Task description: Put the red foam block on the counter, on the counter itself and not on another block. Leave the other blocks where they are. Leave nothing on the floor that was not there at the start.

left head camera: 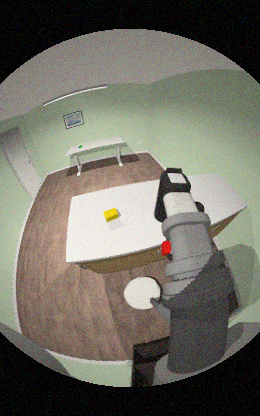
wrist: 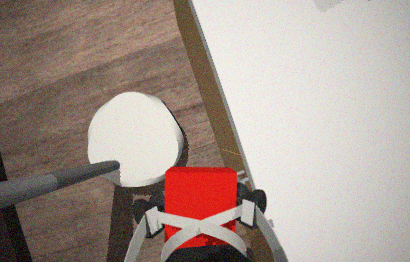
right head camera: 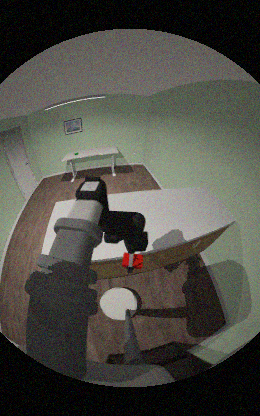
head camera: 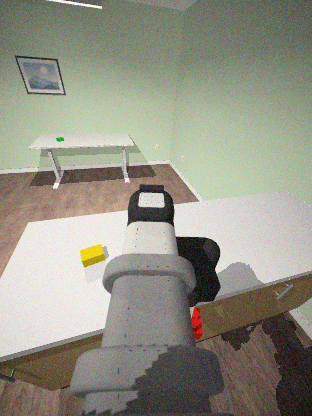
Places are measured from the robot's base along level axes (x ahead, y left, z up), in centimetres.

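Pixels of known places: gripper, fingertip midpoint: (left head camera: pixel 167 249) (wrist: pixel 199 201); robot's base at its link origin: (left head camera: pixel 141 291) (wrist: pixel 141 140) (right head camera: pixel 119 302).
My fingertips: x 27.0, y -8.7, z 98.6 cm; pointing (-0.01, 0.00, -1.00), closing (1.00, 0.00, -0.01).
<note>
For each thing: its top centre in the pictures, then the offset to it from my fingertips. Level surfaces: height alone.
- red foam block at its top centre: (wrist: pixel 200 225) (head camera: pixel 184 318) (right head camera: pixel 132 259) (left head camera: pixel 172 246) dx -0.1, dy -1.2, dz +3.9 cm
- white counter at its surface level: dz -10.3 cm
- yellow block at its top centre: (head camera: pixel 91 252) (left head camera: pixel 109 212) dx +28.3, dy +33.2, dz -5.8 cm
- far white table at its surface level: dz -29.3 cm
The red foam block (head camera: pixel 197 324) (left head camera: pixel 166 248) (right head camera: pixel 132 260) (wrist: pixel 200 192) is held between the two fingertips of my gripper (wrist: pixel 199 201). In the wrist view the block is off the counter's front edge, with the floor and the counter's wooden front behind it. The white counter (head camera: pixel 45 300) (left head camera: pixel 85 245) (right head camera: pixel 200 210) (wrist: pixel 325 125) lies to the right of the block in that view. In the head view my arm hides part of the counter and most of the gripper. The gripper is shut on the red foam block.
A yellow block (head camera: pixel 93 255) (left head camera: pixel 111 215) stands on the counter, left of my arm. A green block (head camera: pixel 60 139) (left head camera: pixel 80 146) (right head camera: pixel 76 154) lies on the far white table (head camera: pixel 95 141). My white round base (left head camera: pixel 142 293) (right head camera: pixel 118 303) (wrist: pixel 132 135) is before the counter.
</note>
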